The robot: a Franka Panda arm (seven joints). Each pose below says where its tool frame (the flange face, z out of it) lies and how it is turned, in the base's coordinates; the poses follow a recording.
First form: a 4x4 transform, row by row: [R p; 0 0 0 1], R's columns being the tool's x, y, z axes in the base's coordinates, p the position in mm. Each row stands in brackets.
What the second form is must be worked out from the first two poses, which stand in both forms.
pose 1, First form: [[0.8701, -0.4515, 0.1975, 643.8], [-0.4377, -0.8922, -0.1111, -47.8], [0.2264, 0.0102, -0.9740, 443.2], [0, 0, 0, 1]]
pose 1, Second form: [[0.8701, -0.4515, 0.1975, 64.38], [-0.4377, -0.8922, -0.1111, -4.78], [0.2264, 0.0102, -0.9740, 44.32], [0, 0, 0, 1]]
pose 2, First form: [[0.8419, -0.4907, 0.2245, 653.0], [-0.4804, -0.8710, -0.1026, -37.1], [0.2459, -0.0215, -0.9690, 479.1], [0, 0, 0, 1]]
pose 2, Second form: [[0.8419, -0.4907, 0.2245, 65.30], [-0.4804, -0.8710, -0.1026, -3.71], [0.2459, -0.0215, -0.9690, 47.91], [0, 0, 0, 1]]
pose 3, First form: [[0.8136, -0.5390, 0.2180, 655.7], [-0.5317, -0.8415, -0.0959, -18.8], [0.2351, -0.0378, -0.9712, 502.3], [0, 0, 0, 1]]
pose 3, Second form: [[0.8136, -0.5390, 0.2180, 65.57], [-0.5317, -0.8415, -0.0959, -1.88], [0.2351, -0.0378, -0.9712, 50.23], [0, 0, 0, 1]]
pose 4, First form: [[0.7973, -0.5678, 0.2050, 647.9], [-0.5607, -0.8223, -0.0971, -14.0], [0.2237, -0.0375, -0.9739, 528.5], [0, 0, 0, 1]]
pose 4, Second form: [[0.7973, -0.5678, 0.2050, 64.79], [-0.5607, -0.8223, -0.0971, -1.40], [0.2237, -0.0375, -0.9739, 52.85], [0, 0, 0, 1]]
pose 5, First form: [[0.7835, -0.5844, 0.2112, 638.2], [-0.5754, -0.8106, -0.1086, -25.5], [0.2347, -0.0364, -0.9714, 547.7], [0, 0, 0, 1]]
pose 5, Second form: [[0.7835, -0.5844, 0.2112, 63.82], [-0.5754, -0.8106, -0.1086, -2.55], [0.2347, -0.0364, -0.9714, 54.77], [0, 0, 0, 1]]
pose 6, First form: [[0.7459, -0.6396, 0.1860, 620.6], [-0.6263, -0.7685, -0.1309, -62.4], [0.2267, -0.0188, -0.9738, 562.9], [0, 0, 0, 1]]
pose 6, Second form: [[0.7459, -0.6396, 0.1860, 62.06], [-0.6263, -0.7685, -0.1309, -6.24], [0.2267, -0.0188, -0.9738, 56.29], [0, 0, 0, 1]]
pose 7, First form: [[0.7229, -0.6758, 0.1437, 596.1], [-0.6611, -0.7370, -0.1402, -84.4], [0.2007, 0.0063, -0.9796, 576.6], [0, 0, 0, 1]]
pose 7, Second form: [[0.7229, -0.6758, 0.1437, 59.61], [-0.6611, -0.7370, -0.1402, -8.44], [0.2007, 0.0063, -0.9796, 57.66], [0, 0, 0, 1]]
